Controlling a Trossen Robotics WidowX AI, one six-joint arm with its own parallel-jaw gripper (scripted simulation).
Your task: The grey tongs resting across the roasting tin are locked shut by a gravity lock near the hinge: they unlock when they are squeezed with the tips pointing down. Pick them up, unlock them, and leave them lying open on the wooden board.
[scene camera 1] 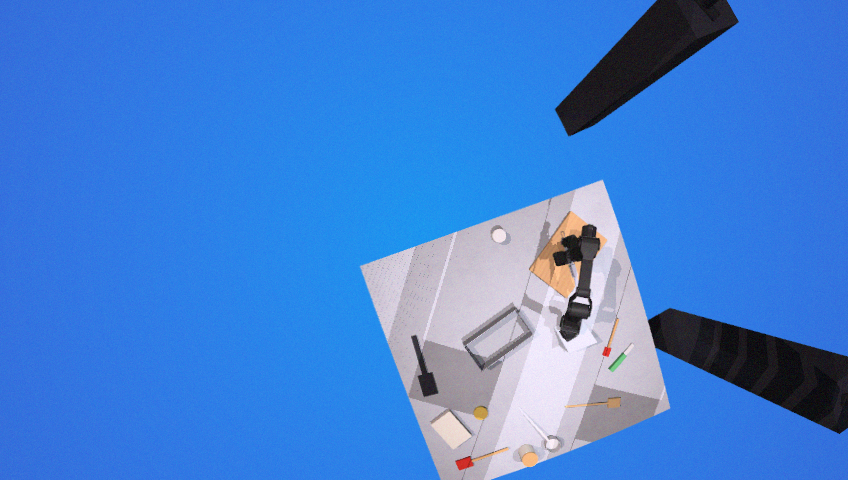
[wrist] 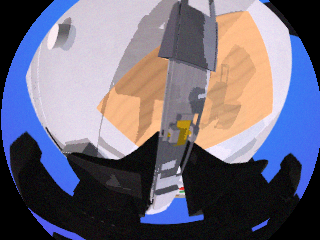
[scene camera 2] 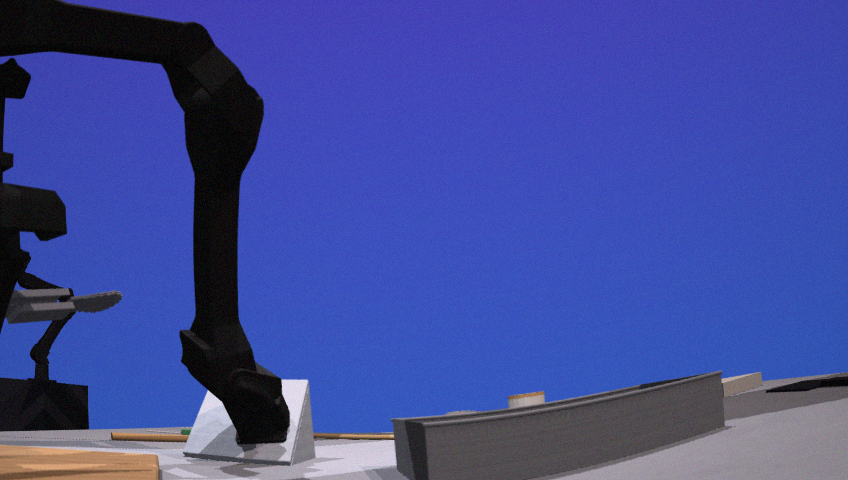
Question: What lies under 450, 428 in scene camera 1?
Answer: A cream block.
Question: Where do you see a wooden board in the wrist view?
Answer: At 240, 94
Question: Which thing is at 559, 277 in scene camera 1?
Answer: A wooden board.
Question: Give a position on a grey roasting tin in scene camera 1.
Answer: At 508, 331
